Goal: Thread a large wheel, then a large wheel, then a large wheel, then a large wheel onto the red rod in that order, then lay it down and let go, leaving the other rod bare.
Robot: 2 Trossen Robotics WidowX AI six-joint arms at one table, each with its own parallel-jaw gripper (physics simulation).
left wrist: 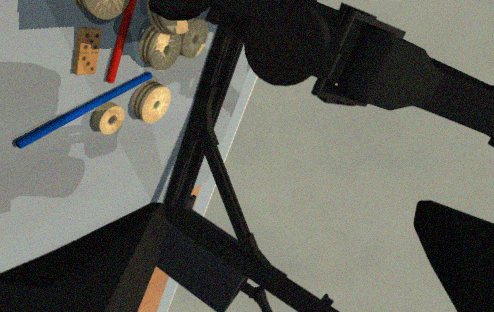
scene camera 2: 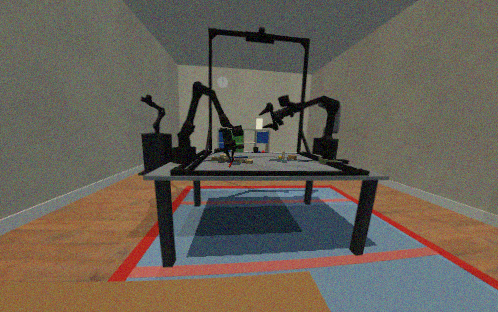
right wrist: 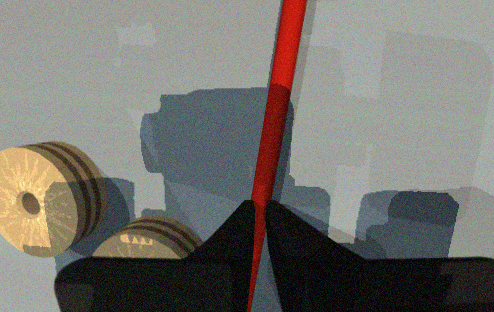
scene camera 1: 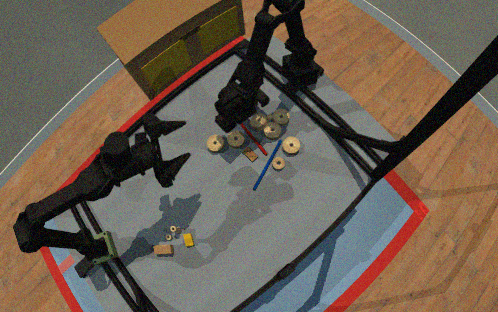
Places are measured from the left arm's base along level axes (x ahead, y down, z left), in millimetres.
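Pixels of known places: left gripper, fingertip midpoint: (left wrist: 289, 214) (scene camera 2: 260, 121) (scene camera 1: 187, 138); right gripper, fingertip midpoint: (scene camera 2: 231, 161) (right wrist: 259, 209) (scene camera 1: 240, 122); left arm's base at its link origin: (scene camera 2: 327, 158) (scene camera 1: 99, 248); right arm's base at its link origin: (scene camera 2: 184, 147) (scene camera 1: 301, 62).
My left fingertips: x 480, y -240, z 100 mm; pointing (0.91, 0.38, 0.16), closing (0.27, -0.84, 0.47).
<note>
For each thing: its top centre in the pictures, then the offset to it from my left fingertips.
- red rod at its top centre: (right wrist: 254, 234) (scene camera 1: 241, 124) dx +165, dy +264, dz +103 mm
- large wheel at its top centre: (left wrist: 156, 105) (scene camera 1: 291, 144) dx +276, dy +253, dz -40 mm
- blue rod at its top centre: (left wrist: 96, 106) (scene camera 1: 267, 163) dx +181, dy +264, dz -60 mm
- smaller wheel at its top centre: (left wrist: 112, 120) (scene camera 1: 278, 163) dx +213, dy +260, dz -74 mm
- domino at its top centre: (left wrist: 89, 52) (scene camera 1: 250, 153) dx +145, dy +265, dz -5 mm
- yellow block at its top centre: (scene camera 1: 188, 239) dx -150, dy +258, dz -182 mm
- tan block at its top centre: (scene camera 1: 162, 249) dx -243, dy +243, dz -183 mm
The red rod (scene camera 1: 257, 144) (left wrist: 119, 50) (right wrist: 281, 65) lies bare on the table. My right gripper (right wrist: 259, 209) (scene camera 2: 230, 156) is low over the table, shut on the red rod, a fingertip on either side. In scene camera 1 its body hides the rod's far end. Large wheels (scene camera 1: 215, 143) (right wrist: 20, 175), several of them, lie loose around the rod; one large wheel (scene camera 1: 291, 145) (left wrist: 151, 103) lies near the blue rod. The blue rod (scene camera 1: 267, 165) (left wrist: 75, 112) lies bare. My left gripper (scene camera 1: 187, 139) (scene camera 2: 263, 119) is wide open and empty, high above the table.
A smaller wheel (scene camera 1: 278, 163) (left wrist: 108, 119) lies beside the blue rod. A domino (scene camera 1: 250, 155) (left wrist: 87, 50) lies near the red rod. A yellow block (scene camera 1: 188, 240), a tan block (scene camera 1: 163, 250) and tiny wheels (scene camera 1: 173, 228) lie at the lower left in scene camera 1. Black rails edge the table.
</note>
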